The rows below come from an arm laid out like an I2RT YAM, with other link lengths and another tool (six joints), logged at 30 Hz.
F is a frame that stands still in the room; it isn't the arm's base.
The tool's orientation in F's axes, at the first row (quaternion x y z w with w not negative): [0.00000, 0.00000, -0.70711, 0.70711]
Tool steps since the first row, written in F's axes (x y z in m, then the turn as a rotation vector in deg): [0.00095, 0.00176, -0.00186, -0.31, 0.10, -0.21]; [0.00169, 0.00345, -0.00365, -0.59, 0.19, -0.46]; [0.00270, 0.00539, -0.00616, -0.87, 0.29, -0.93]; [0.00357, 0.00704, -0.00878, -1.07, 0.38, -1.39]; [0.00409, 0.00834, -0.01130, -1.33, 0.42, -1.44]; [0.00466, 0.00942, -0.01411, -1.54, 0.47, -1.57]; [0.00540, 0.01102, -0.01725, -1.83, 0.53, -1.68]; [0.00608, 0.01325, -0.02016, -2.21, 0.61, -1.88]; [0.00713, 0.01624, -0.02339, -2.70, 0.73, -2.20]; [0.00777, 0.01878, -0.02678, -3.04, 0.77, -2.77]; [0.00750, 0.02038, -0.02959, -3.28, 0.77, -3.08]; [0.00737, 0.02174, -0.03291, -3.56, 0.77, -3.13]
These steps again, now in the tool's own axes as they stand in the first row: [-0.00176, 0.00095, -0.00186, -0.10, -0.31, -0.21]; [-0.00345, 0.00169, -0.00365, -0.19, -0.59, -0.46]; [-0.00539, 0.00270, -0.00616, -0.29, -0.87, -0.93]; [-0.00704, 0.00357, -0.00878, -0.38, -1.07, -1.39]; [-0.00834, 0.00409, -0.01130, -0.42, -1.33, -1.44]; [-0.00942, 0.00466, -0.01411, -0.47, -1.54, -1.57]; [-0.01102, 0.00540, -0.01725, -0.53, -1.83, -1.68]; [-0.01325, 0.00608, -0.02016, -0.61, -2.21, -1.88]; [-0.01624, 0.00713, -0.02339, -0.73, -2.70, -2.20]; [-0.01878, 0.00777, -0.02678, -0.77, -3.04, -2.77]; [-0.02038, 0.00750, -0.02959, -0.77, -3.28, -3.08]; [-0.02174, 0.00737, -0.03291, -0.77, -3.56, -3.13]
